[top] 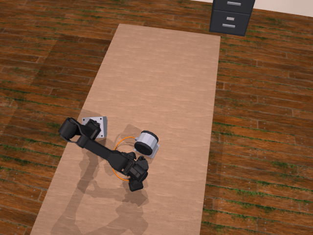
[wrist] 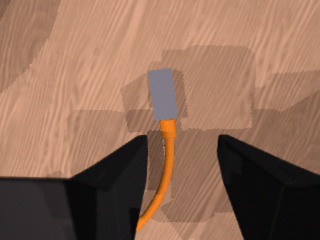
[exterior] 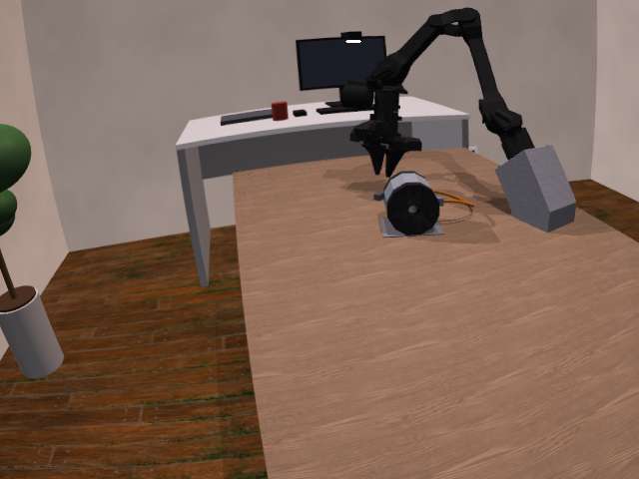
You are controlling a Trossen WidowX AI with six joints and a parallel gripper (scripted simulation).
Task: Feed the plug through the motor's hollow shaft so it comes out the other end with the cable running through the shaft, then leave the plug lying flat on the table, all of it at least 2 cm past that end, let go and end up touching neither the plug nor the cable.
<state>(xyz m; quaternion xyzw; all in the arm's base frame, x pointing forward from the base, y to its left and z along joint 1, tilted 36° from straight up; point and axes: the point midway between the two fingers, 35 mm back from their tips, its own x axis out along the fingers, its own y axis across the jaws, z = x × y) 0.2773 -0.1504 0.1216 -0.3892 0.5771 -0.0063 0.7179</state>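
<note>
The grey plug is 8 cm below my hand, 2 cm to the left of it and 2 cm ahead of it.
</note>
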